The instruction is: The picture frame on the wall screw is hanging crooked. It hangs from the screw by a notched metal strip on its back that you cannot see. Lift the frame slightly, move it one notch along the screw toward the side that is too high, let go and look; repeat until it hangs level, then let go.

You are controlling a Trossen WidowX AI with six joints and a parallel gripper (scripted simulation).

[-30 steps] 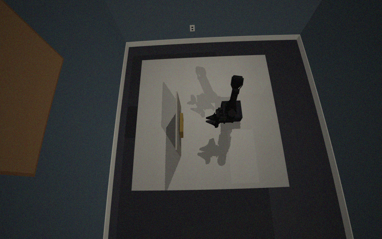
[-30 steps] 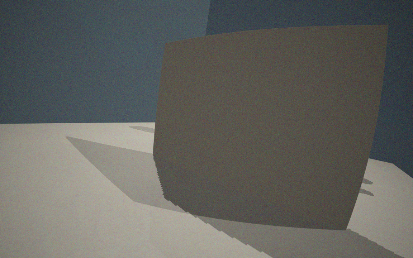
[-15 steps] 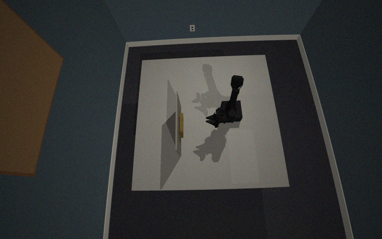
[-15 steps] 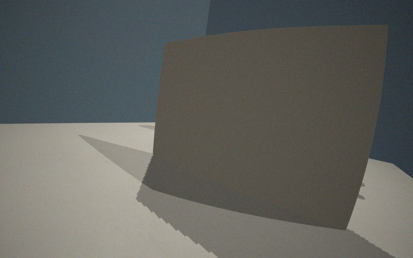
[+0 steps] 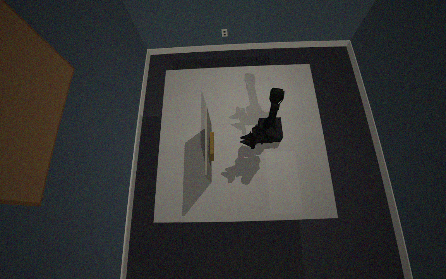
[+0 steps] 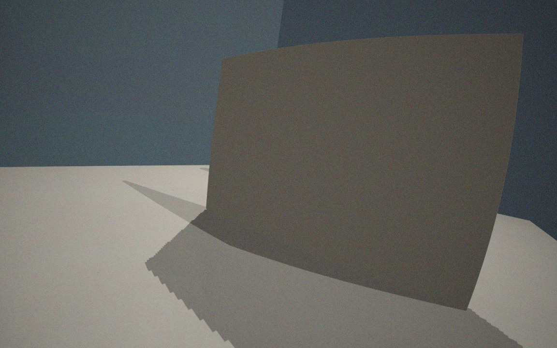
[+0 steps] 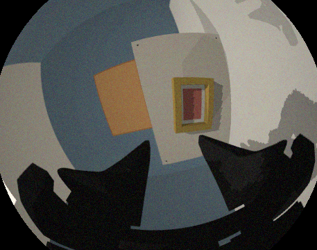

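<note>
My gripper tip is 20 cm short of the picture frame, 5 cm to the right of it and 9 cm above it. Round my gripper tip: grey wall panel (21 cm ahead, 5 cm to the left, 10 cm below).
</note>
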